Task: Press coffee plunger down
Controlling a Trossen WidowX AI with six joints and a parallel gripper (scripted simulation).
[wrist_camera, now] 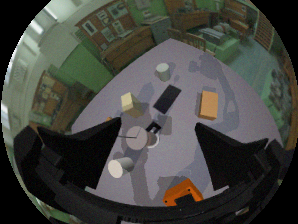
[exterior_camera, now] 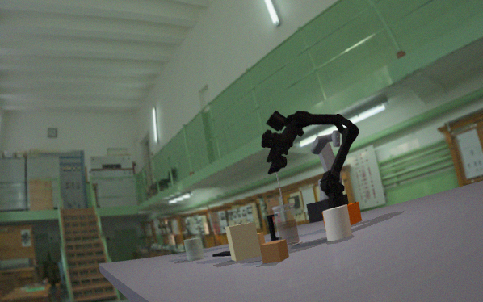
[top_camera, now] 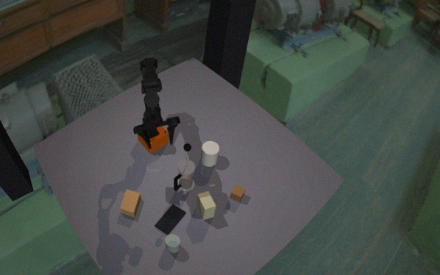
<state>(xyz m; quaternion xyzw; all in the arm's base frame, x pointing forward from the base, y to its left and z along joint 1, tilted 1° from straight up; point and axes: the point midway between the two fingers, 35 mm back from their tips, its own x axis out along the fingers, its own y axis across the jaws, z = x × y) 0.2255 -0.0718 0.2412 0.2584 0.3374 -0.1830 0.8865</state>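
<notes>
Right now my gripper tip is 160 mm above the coffee press, 80 mm to the right of it and 50 mm short of it. Also, from my gripper tip: flat black plate 290 mm below, 170 mm ahead, 70 mm to the right; then cream block 240 mm below, 210 mm ahead, 90 mm to the left; then white cylinder 270 mm to the left, 250 mm below, 20 mm behind.
</notes>
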